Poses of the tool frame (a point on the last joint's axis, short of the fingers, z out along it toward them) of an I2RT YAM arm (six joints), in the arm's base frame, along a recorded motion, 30 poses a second.
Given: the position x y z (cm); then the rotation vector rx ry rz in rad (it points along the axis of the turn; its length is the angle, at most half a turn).
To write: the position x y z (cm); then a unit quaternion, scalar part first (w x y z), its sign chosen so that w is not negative. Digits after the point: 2 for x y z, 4 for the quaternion.
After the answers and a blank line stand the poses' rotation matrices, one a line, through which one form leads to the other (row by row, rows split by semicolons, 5 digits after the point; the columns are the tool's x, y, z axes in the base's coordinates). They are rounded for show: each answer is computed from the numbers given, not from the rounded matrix.
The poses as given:
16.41 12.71 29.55 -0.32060 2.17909 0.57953
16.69 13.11 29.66 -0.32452 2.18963 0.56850
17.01 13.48 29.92 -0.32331 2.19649 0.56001
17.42 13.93 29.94 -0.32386 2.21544 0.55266
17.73 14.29 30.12 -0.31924 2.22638 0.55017
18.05 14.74 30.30 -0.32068 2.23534 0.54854
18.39 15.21 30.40 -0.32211 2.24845 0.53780
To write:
16.41 12.71 29.55 0.4187 -0.1278 0.8689 0.2311
16.69 13.11 29.66 0.4151 -0.1292 0.8716 0.2263
17.01 13.48 29.92 0.4132 -0.1286 0.8736 0.2227
17.42 13.93 29.94 0.4057 -0.1284 0.8781 0.2190
17.73 14.29 30.12 0.4014 -0.1263 0.8807 0.2176
18.05 14.74 30.30 0.3976 -0.1266 0.8826 0.2166
18.39 15.21 30.40 0.3928 -0.1269 0.8858 0.2119

-0.61666 -0.41565 0.66855; -0.02863 0.86053 0.50860; -0.78671 0.29450 -0.54255
-0.62193 -0.41310 0.66524; -0.03730 0.86419 0.50177; -0.78218 0.28725 -0.55288
-0.62549 -0.40871 0.66462; -0.04061 0.86772 0.49539; -0.77918 0.28288 -0.55934
-0.63792 -0.40312 0.65616; -0.04770 0.87109 0.48880; -0.76862 0.28052 -0.57492
-0.64583 -0.39713 0.65206; -0.04770 0.87339 0.48468; -0.76199 0.28192 -0.58301
-0.65184 -0.39572 0.64693; -0.05130 0.87411 0.48300; -0.75662 0.28165 -0.59008
-0.65918 -0.39129 0.64216; -0.05837 0.87801 0.47508; -0.74972 0.27568 -0.60160

